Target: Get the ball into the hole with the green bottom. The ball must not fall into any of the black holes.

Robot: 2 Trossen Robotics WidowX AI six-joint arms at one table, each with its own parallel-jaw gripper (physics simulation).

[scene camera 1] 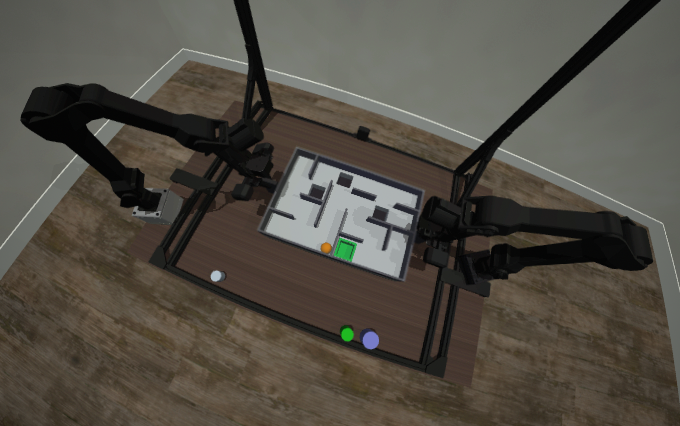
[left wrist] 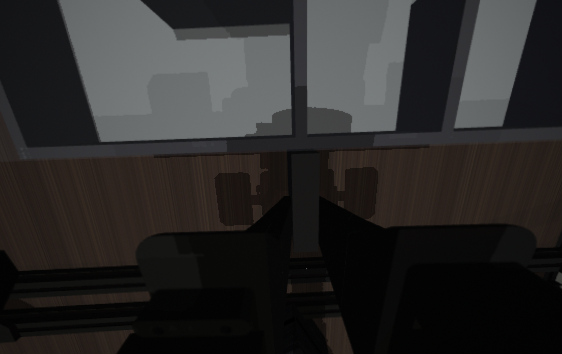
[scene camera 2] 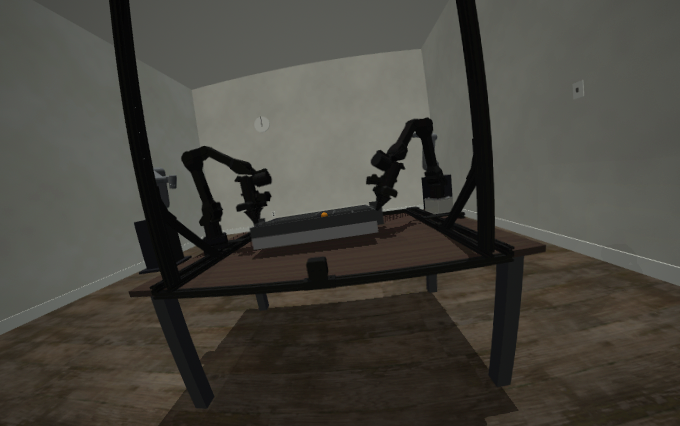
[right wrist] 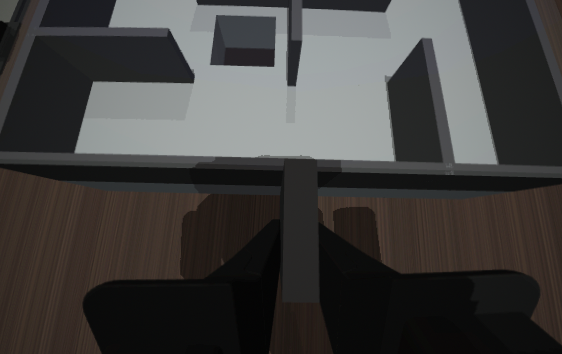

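The grey-walled maze box [scene camera 1: 291,230] [scene camera 2: 316,235] [left wrist: 150,142] [right wrist: 125,159] hangs between both grippers, seemingly a little above the table. The orange ball [scene camera 1: 326,247] [scene camera 2: 324,214] is inside, near the lower wall in scene camera 1. A thin inner wall [scene camera 1: 340,228] stands between it and the green-bottomed hole [scene camera 1: 345,250] just to its right. Black holes [scene camera 1: 344,180] [scene camera 1: 317,191] [scene camera 1: 380,214] [right wrist: 250,42] lie farther up. My left gripper [scene camera 2: 258,221] [left wrist: 300,202] and right gripper [scene camera 1: 273,185] [scene camera 2: 379,206] [right wrist: 300,230] are each shut on a handle at the box's opposite ends.
A white cylinder [scene camera 1: 217,275] stands at the lower left of the table in scene camera 1. A green cylinder [scene camera 1: 346,334] and a purple cylinder [scene camera 1: 370,340] stand near its lower edge. Black rails frame the table, with a small black block [scene camera 1: 362,132] [scene camera 2: 317,268] on one rail.
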